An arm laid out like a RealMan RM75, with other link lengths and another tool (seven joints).
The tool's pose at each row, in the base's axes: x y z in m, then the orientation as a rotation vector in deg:
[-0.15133 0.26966 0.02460 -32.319 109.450 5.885]
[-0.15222 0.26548 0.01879 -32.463 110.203 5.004]
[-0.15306 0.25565 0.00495 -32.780 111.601 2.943]
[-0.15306 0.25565 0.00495 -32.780 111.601 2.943]
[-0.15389 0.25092 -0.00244 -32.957 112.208 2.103]
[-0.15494 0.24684 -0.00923 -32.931 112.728 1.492]
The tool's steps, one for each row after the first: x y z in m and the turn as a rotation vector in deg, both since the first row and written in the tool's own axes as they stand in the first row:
[0.00686 -0.00222 0.00024 0.447 0.900 -0.329]
[0.02277 -0.00794 0.00194 1.528 2.666 -1.160]
[0.02277 -0.00794 0.00194 1.528 2.666 -1.160]
[0.03121 -0.01037 0.00270 1.936 3.434 -1.520]
[0.03896 -0.01224 0.00323 2.298 4.042 -1.660]

